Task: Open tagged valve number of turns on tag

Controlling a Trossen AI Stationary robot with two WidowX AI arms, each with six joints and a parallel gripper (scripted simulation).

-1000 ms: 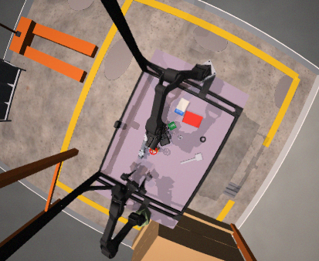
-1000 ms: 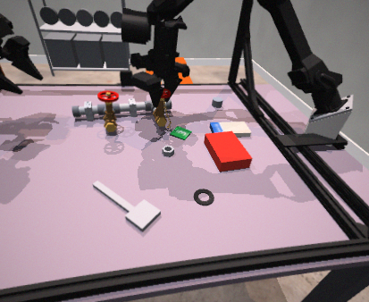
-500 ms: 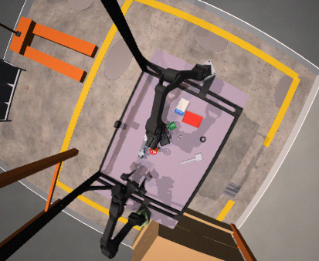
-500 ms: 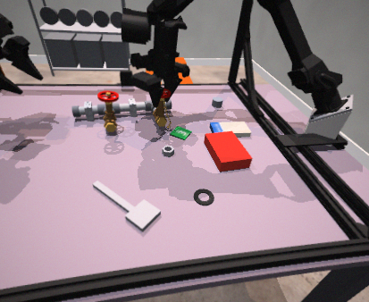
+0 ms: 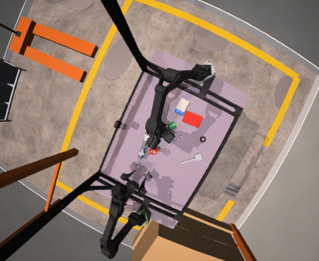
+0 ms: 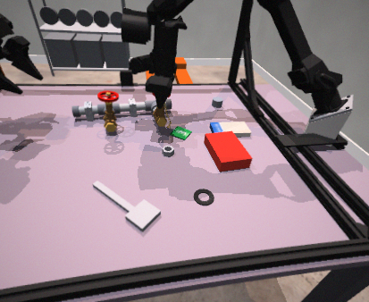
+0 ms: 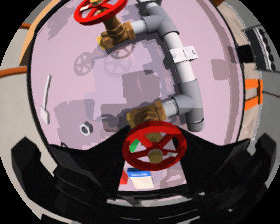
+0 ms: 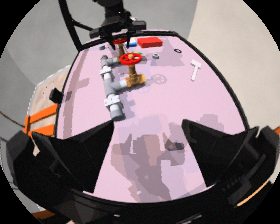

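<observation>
The green tag is 100 mm below my left hand, 60 mm ahead of it and 40 mm to the left of it. The rest, counted from my left hand: red block: 170 mm ahead, 140 mm to the left, 90 mm below; then grey nut: 150 mm ahead, 90 mm below, 10 mm to the right; then flat grey wrench: 300 mm ahead, 120 mm to the right, 100 mm below.
</observation>
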